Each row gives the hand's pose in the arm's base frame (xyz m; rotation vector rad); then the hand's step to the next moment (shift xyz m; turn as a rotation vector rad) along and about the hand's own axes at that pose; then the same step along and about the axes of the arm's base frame.
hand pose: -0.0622 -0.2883 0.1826 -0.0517 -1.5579 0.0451
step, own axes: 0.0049 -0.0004 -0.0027 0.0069 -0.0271 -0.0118
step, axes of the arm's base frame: 0.0028 -0.0001 0.0049 0.0118 -0.0267 0.0084
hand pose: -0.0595 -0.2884 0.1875 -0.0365 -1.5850 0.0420
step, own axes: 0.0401 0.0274 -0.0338 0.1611 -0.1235 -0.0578
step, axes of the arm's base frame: 0.0331 0.0295 0.0392 0.0558 -0.1151 0.1679
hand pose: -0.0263 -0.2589 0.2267 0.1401 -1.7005 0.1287
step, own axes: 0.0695 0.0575 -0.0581 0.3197 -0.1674 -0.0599
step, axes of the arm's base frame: 0.0380 0.0651 0.0764 0.0442 -0.1609 0.3255
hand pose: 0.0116 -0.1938 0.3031 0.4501 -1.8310 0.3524
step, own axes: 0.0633 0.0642 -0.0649 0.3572 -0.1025 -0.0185
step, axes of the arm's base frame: 0.0073 0.0781 0.0787 -0.0312 -0.1274 0.3482
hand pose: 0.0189 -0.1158 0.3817 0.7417 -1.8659 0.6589
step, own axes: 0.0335 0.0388 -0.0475 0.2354 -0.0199 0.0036
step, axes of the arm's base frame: -0.0116 0.0531 0.0439 -0.0650 -0.0636 0.2181
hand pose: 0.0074 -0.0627 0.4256 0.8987 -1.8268 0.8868
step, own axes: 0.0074 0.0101 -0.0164 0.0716 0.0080 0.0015
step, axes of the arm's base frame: -0.0047 0.0172 0.0104 -0.0319 -0.0129 0.0633
